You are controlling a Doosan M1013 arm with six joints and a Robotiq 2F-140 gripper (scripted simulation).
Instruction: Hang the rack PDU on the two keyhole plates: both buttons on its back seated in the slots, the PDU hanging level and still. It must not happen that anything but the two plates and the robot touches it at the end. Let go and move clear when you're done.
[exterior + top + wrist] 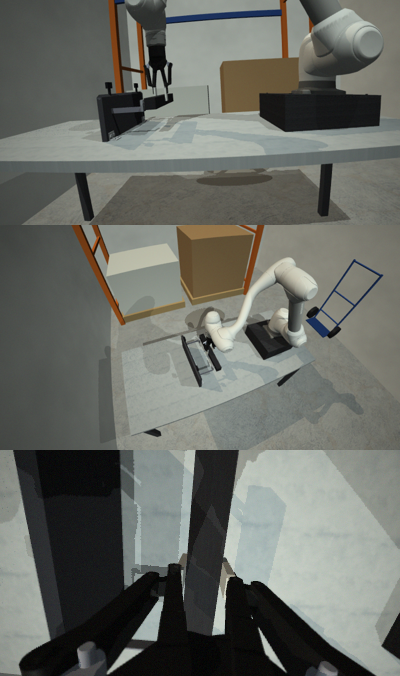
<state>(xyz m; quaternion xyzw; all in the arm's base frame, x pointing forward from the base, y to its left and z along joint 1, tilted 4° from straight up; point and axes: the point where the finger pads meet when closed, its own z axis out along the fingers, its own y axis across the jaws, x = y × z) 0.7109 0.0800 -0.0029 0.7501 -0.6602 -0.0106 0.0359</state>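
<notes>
The rack PDU is 2 cm ahead of my hand and 3 cm below it. Also, from my hand: mounting board 17 cm ahead, 2 cm to the left, 7 cm below.
</notes>
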